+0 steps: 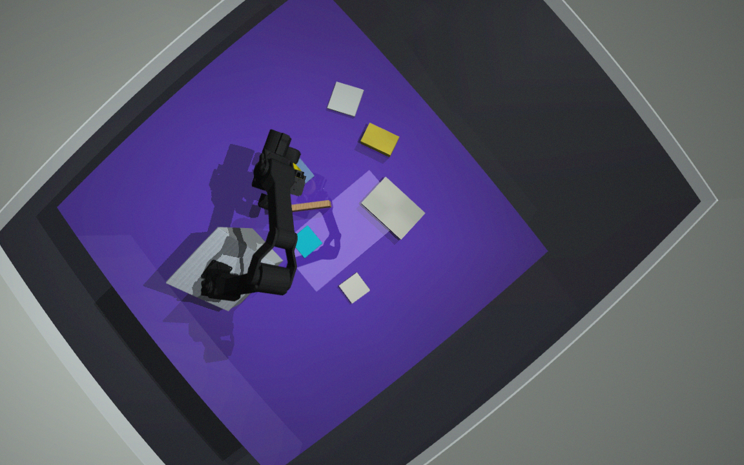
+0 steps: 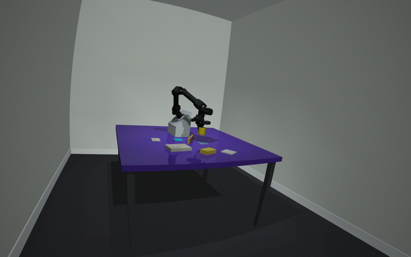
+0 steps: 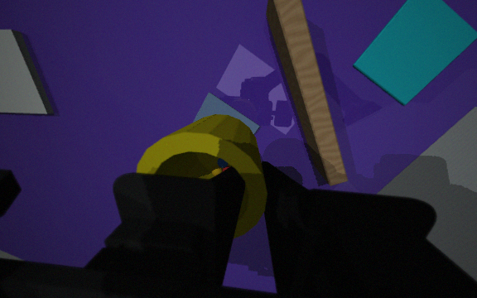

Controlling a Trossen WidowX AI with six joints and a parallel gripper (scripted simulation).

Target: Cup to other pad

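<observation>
Now: the teal pad 120 mm behind my gripper tip, 150 mm to the right of it and 120 mm below it. The rest, counted from my gripper tip: yellow cup (20 mm ahead, 10 mm to the left); then small marble (20 mm ahead, 30 mm to the left, 20 mm below); then wooden bar (40 mm behind, 60 mm to the right, 100 mm below).
</observation>
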